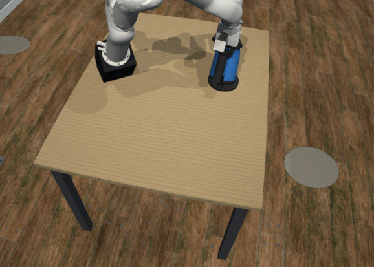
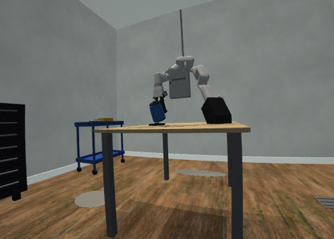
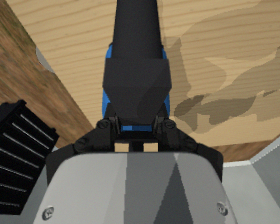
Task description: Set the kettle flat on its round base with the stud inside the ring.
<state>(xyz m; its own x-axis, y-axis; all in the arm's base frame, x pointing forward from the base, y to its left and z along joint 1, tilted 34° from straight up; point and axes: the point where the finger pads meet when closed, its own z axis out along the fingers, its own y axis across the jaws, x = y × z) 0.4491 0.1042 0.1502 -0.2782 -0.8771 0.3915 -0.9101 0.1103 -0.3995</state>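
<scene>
The blue kettle lies 6 cm below my hand and 1 cm to the left of it. Also, from my hand: round black base 20 cm below, 5 cm to the left, 1 cm ahead.
</scene>
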